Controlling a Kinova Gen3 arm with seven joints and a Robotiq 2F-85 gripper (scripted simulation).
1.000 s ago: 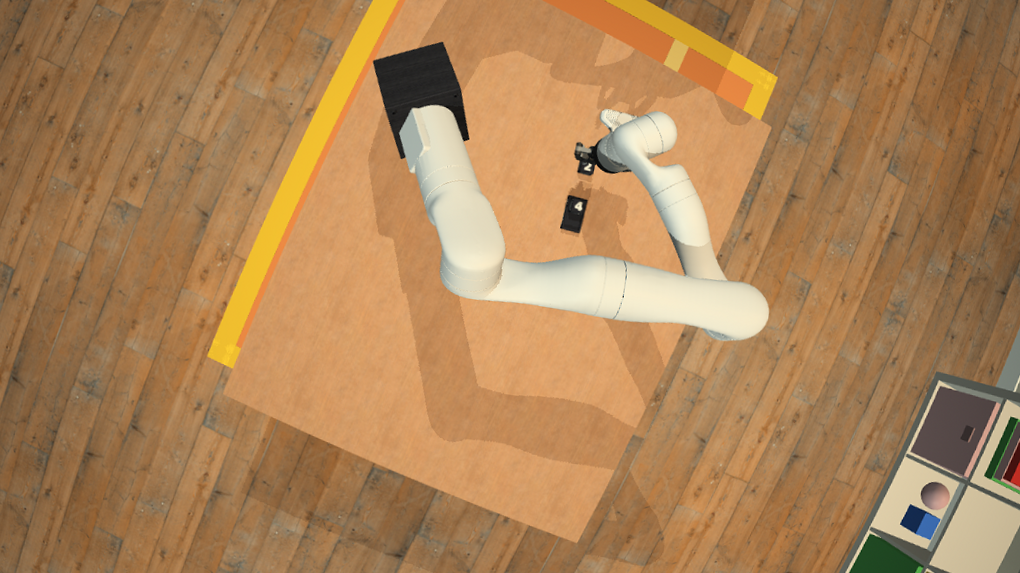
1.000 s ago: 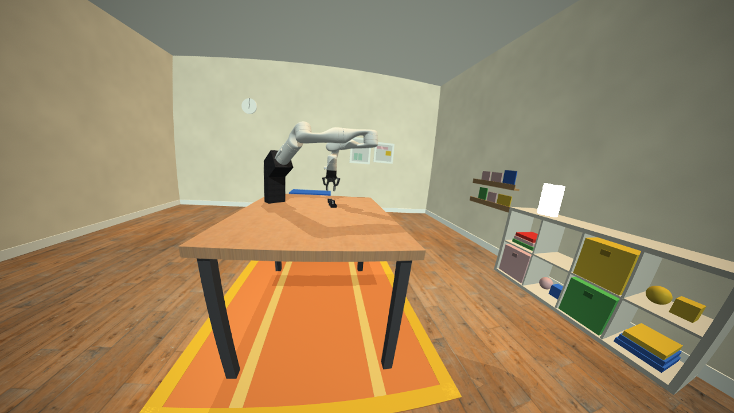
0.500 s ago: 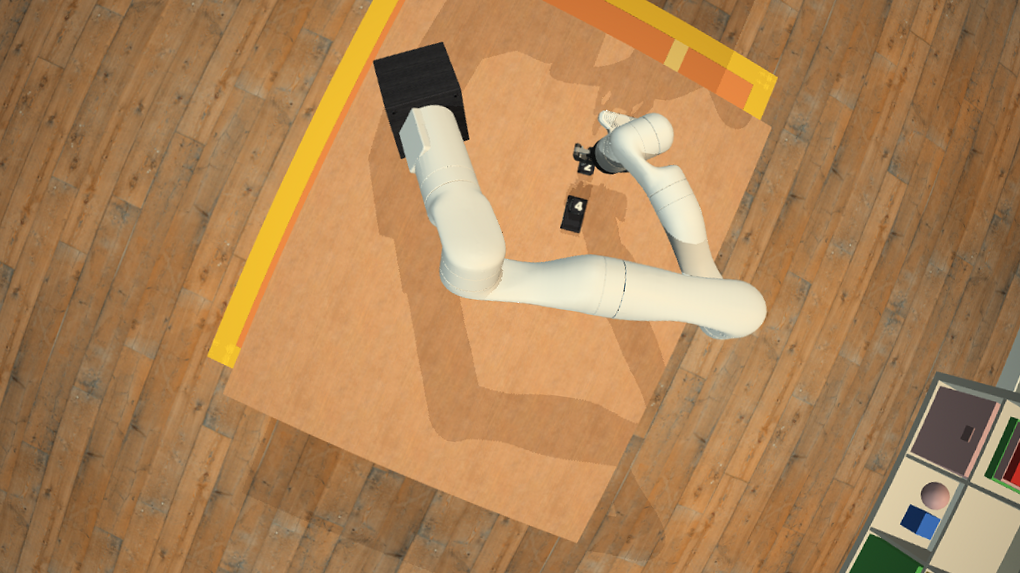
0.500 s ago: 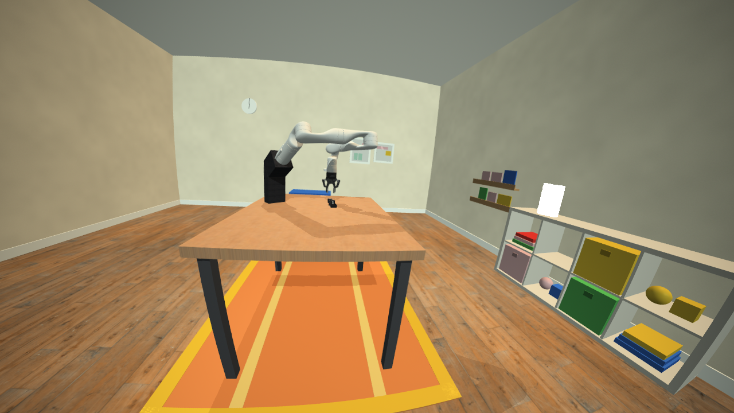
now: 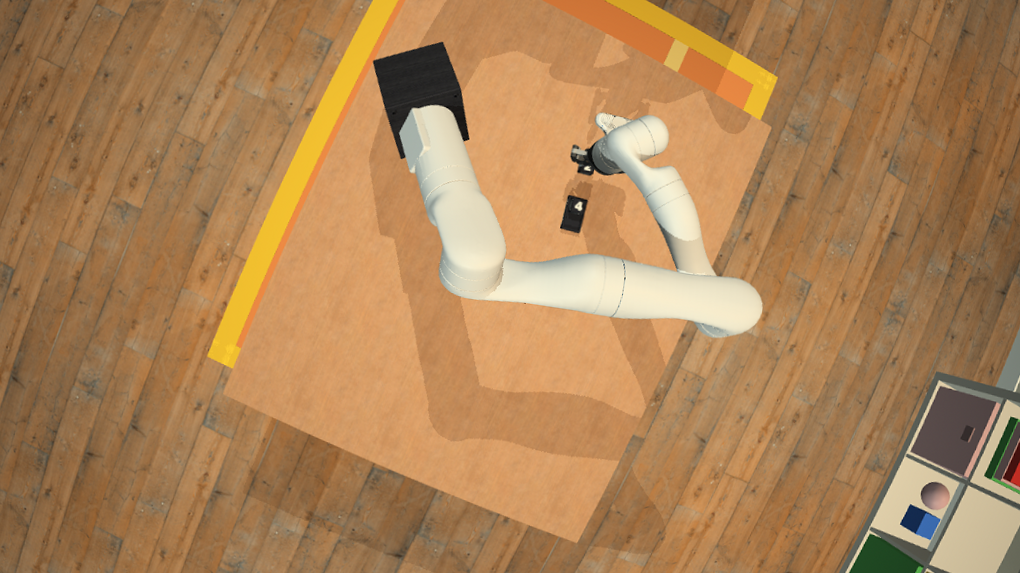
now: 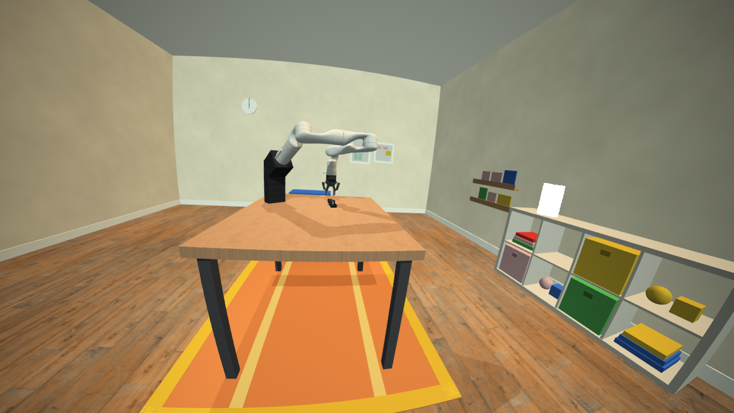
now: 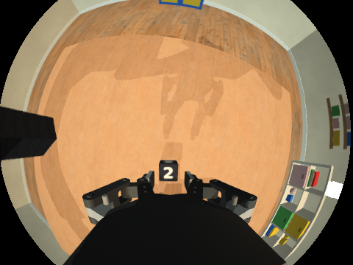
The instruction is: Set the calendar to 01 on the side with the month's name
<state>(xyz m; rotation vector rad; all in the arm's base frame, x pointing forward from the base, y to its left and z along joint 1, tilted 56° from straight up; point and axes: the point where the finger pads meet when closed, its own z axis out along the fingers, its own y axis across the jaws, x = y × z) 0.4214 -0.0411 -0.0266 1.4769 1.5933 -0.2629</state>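
The black digit cube lies 60 mm below my hand. The rest, counted from my hand: black calendar tray (20 mm behind, 110 mm to the right, 60 mm below).
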